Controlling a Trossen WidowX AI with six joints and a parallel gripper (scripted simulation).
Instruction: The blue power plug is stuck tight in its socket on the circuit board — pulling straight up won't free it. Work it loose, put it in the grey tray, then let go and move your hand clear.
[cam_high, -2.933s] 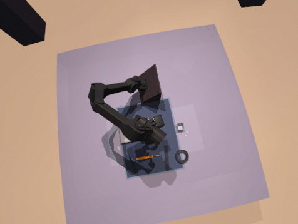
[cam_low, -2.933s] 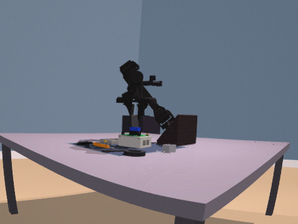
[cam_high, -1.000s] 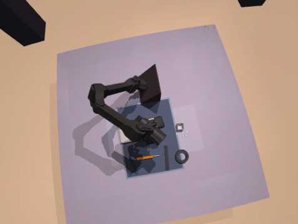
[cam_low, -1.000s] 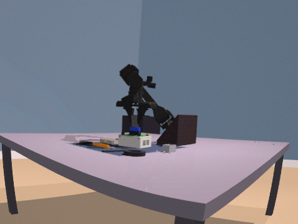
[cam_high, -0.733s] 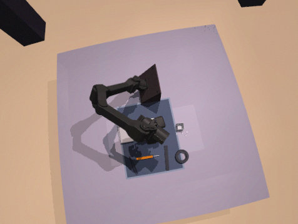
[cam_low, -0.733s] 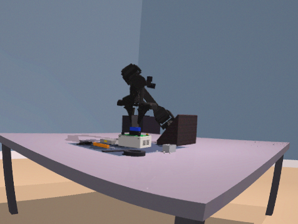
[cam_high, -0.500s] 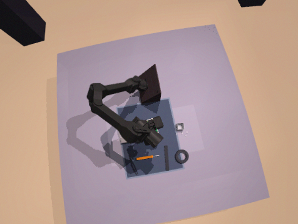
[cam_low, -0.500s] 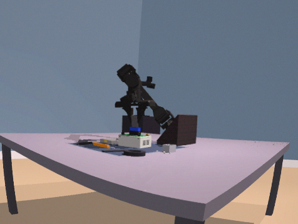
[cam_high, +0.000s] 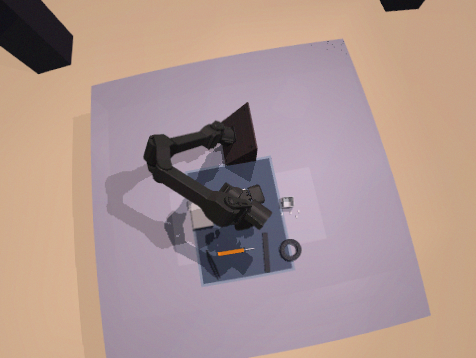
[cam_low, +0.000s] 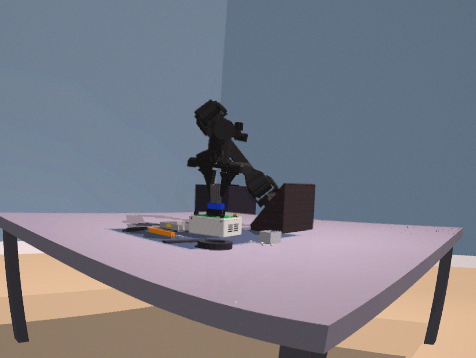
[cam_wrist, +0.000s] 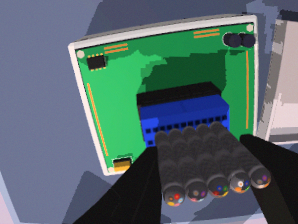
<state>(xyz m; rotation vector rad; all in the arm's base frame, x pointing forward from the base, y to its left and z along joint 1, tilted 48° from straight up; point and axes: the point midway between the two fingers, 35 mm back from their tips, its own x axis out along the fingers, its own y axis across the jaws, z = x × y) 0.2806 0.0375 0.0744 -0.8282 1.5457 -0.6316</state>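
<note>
Now: gripper tip 3 cm above the blue power plug. Round my gripper tip: black bar (19 cm ahead, 9 cm to the left, 11 cm below); grey tray (14 cm to the right, 11 cm below); dark blue mat (5 cm ahead, 11 cm below).
</note>
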